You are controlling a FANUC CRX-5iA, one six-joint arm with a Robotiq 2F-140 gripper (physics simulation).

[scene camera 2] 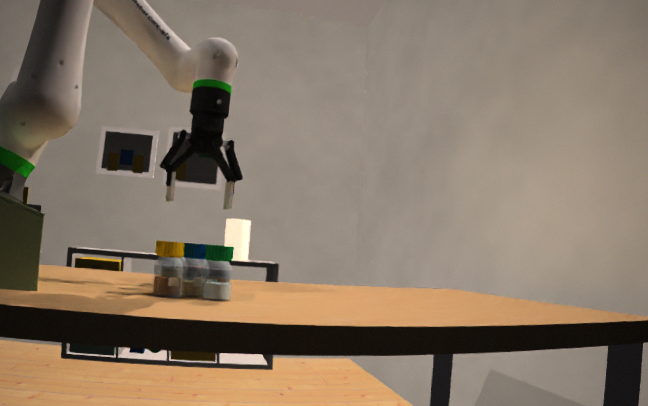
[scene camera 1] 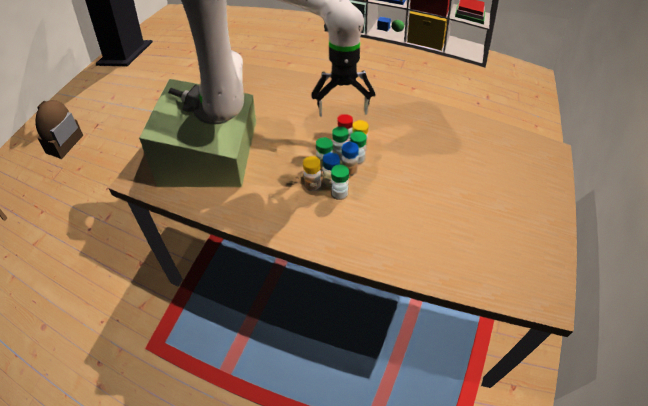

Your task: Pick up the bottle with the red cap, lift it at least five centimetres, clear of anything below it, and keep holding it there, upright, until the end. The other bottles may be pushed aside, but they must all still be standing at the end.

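Places are measured from the arm's base along level axes (x ahead, y left, z up), in metres.
Pixels of known places: gripper, fingertip midpoint: (scene camera 2: pixel 199 205) (scene camera 1: pixel 343 112).
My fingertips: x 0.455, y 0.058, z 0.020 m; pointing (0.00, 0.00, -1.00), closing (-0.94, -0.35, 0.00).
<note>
Behind a point stands the place of what it marks.
The bottle with the red cap (scene camera 1: pixel 345 121) @(z -0.068, x 0.448, y 0.122 m) stands upright at the far end of the bottle cluster in scene camera 1; its body is mostly hidden, and it cannot be made out in scene camera 2. A yellow-capped bottle (scene camera 1: pixel 360 128) @(z -0.068, x 0.507, y 0.098 m) stands close at its right, and a green-capped bottle (scene camera 1: pixel 340 135) @(z -0.069, x 0.450, y 0.044 m) stands close in front of it. My gripper (scene camera 1: pixel 344 113) @(z 0.020, x 0.455, y 0.058 m) (scene camera 2: pixel 199 200) @(z 0.020, x 0.455, y 0.058 m) points straight down, wide open and empty, above the bottles. In scene camera 2 the fingertips are clearly higher than the caps.
Other standing bottles have green (scene camera 1: pixel 324 146) @(z -0.069, x 0.413, y -0.023 m) (scene camera 1: pixel 358 140) @(z -0.068, x 0.513, y 0.035 m) (scene camera 1: pixel 340 174) @(z -0.068, x 0.494, y -0.131 m) (scene camera 2: pixel 218 272) @(z -0.119, x 0.487, y -0.145 m), blue (scene camera 1: pixel 350 151) @(z -0.069, x 0.500, y -0.023 m) (scene camera 1: pixel 331 162) @(z -0.068, x 0.454, y -0.088 m) and yellow (scene camera 1: pixel 312 166) (scene camera 2: pixel 169 270) caps. The arm's green base block (scene camera 1: pixel 200 160) @(z -0.044, x 0.046, y -0.203 m) (scene camera 2: pixel 19 250) @(z -0.106, x 0.133, y -0.182 m) stands left of them on the wooden table (scene camera 1: pixel 450 210) @(z -0.173, x 0.860, y -0.092 m) (scene camera 2: pixel 350 305) @(z -0.173, x 0.762, y -0.136 m).
</note>
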